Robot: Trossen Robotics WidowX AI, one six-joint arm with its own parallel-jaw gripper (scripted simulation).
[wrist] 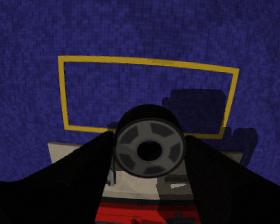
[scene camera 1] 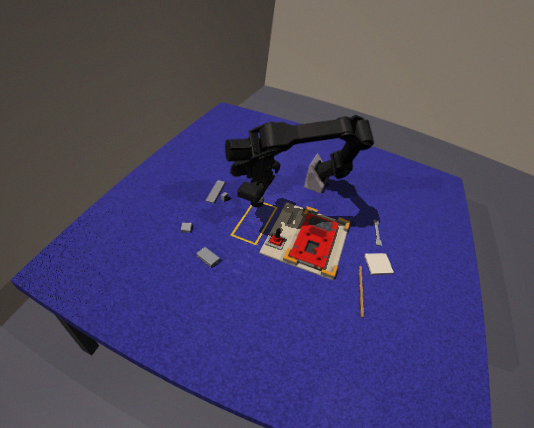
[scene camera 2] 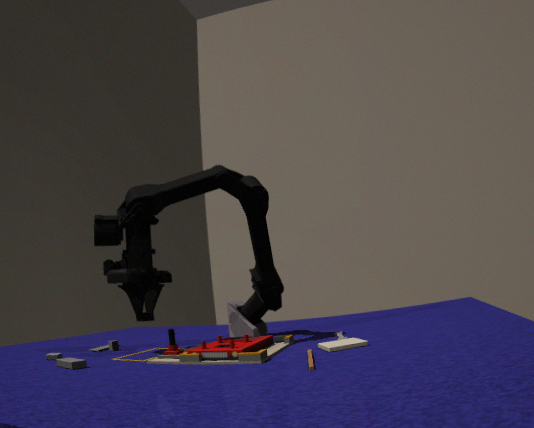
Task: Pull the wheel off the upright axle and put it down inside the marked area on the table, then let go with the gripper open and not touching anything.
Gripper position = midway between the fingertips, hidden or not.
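Dark grey wheel (wrist: 148, 122), carried by the gripper (scene camera 2: 144, 316). The gripper is also visible in the wrist view (wrist: 149, 140) and in scene camera 1 (scene camera 1: 256, 200).
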